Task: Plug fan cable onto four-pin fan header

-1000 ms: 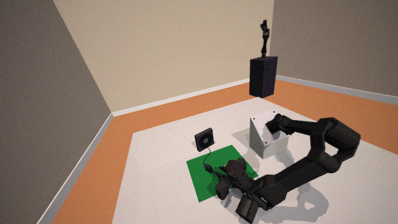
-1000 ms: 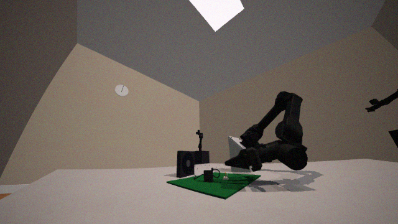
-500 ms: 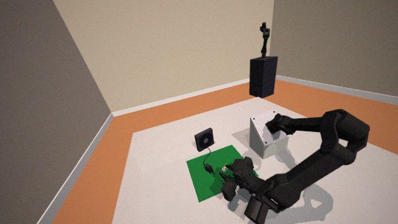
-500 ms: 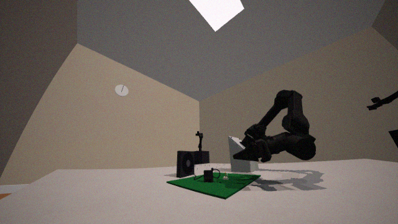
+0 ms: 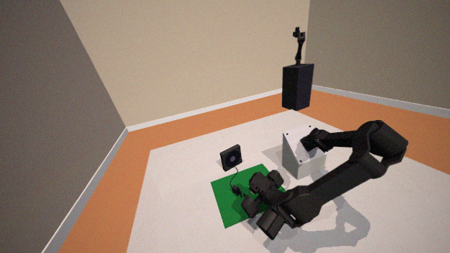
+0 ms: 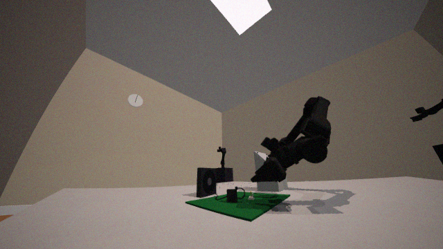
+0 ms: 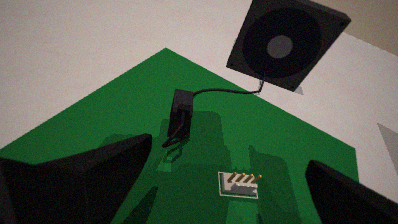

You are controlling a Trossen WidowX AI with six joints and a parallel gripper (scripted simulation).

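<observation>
My gripper tip is now 50 mm short of the black plug, 60 mm to the left of it and 60 mm above it. Round my gripper tip: black fan (30 mm behind, 220 mm to the right, 20 mm below); board (10 mm behind, 50 mm to the right, 90 mm below).
</observation>
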